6 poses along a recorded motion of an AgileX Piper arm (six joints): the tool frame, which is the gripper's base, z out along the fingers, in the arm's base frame.
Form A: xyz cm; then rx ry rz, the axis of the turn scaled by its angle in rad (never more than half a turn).
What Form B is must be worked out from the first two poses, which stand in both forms.
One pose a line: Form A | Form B
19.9, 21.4, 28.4, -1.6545, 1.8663, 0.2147 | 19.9, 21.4, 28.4, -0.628, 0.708, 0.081, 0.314
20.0, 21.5, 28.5, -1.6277, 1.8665, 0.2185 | 20.0, 21.5, 28.5, -0.620, 0.711, 0.083, 0.322
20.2, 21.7, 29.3, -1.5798, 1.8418, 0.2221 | 20.2, 21.7, 29.3, -0.608, 0.709, 0.086, 0.345
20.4, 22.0, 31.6, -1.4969, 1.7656, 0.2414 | 20.4, 22.0, 31.6, -0.591, 0.697, 0.095, 0.396
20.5, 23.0, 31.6, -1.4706, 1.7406, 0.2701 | 20.5, 23.0, 31.6, -0.584, 0.692, 0.107, 0.411
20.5, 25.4, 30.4, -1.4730, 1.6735, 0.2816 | 20.5, 25.4, 30.4, -0.591, 0.671, 0.113, 0.432
